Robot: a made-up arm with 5 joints. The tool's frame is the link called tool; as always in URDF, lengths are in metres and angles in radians. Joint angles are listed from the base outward.
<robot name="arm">
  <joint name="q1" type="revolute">
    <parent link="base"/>
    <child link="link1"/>
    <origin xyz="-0.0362 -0.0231 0.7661" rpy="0 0 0"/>
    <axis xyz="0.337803 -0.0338 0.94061"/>
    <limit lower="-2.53" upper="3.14"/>
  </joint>
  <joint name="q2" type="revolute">
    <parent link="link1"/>
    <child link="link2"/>
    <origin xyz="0.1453 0.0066 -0.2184" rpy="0 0 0"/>
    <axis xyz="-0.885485 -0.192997 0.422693"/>
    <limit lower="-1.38" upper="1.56"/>
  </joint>
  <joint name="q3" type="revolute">
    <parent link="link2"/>
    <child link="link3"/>
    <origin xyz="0.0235 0.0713 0.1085" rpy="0 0 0"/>
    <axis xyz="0 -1 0"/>
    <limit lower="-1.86" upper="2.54"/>
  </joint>
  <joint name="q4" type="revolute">
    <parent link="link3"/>
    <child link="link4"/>
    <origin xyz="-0.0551 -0.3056 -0.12" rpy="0 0 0"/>
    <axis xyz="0 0 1"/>
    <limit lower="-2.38" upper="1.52"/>
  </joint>
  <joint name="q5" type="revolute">
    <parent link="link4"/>
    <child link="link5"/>
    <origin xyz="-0.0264 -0.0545 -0.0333" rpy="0 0 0"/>
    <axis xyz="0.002 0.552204 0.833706"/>
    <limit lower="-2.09" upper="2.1"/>
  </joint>
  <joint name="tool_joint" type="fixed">
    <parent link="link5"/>
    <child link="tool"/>
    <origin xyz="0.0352 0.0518 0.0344" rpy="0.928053 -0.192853 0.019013"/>
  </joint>
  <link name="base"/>
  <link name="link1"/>
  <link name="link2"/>
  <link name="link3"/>
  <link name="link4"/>
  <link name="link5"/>
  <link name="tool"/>
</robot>
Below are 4 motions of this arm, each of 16 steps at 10 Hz.
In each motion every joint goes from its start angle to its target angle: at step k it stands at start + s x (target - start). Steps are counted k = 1, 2, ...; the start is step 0. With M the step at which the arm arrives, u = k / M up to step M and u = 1 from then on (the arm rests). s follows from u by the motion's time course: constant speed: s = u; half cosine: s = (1 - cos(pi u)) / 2; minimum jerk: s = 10 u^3 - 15 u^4 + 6 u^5.
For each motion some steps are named. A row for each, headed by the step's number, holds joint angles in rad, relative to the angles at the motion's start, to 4 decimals.
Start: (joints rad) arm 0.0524 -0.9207 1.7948 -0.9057 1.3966
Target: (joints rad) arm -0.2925 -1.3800 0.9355 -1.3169 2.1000
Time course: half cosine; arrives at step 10
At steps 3, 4, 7, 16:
3: -0.0711 -0.0947 -0.1771 -0.0848 0.1450
4: -0.1192 -0.1587 -0.2969 -0.1421 0.2430
7: -0.2738 -0.3646 -0.6822 -0.3264 0.5584
16: -0.3449 -0.4593 -0.8593 -0.4112 0.7034

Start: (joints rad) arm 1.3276 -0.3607 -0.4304 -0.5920 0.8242
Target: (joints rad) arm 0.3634 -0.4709 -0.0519 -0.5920 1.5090
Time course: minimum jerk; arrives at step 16
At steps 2, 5, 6, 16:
2: -0.0155 -0.0018 0.0061 0.0000 0.0110
5: -0.1736 -0.0198 0.0681 0.0000 0.1233
6: -0.2654 -0.0303 0.1042 0.0000 0.1885
16: -0.9642 -0.1102 0.3785 0.0000 0.6848

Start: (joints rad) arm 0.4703 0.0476 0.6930 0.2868 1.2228
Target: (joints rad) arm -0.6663 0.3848 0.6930 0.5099 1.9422
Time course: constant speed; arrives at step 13
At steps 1, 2, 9, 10, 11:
1: -0.0874 0.0259 0.0000 0.0172 0.0553
2: -0.1749 0.0519 0.0000 0.0343 0.1107
9: -0.7869 0.2334 0.0000 0.1545 0.4980
10: -0.8743 0.2594 0.0000 0.1716 0.5534
11: -0.9617 0.2853 0.0000 0.1888 0.6087

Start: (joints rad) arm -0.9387 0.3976 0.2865 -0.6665 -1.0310
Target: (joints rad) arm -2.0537 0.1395 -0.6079 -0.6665 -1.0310
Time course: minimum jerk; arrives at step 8
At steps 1, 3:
1: -0.0179 -0.0041 -0.0144 0.0000 0.0000
3: -0.3069 -0.0710 -0.2461 0.0000 0.0000

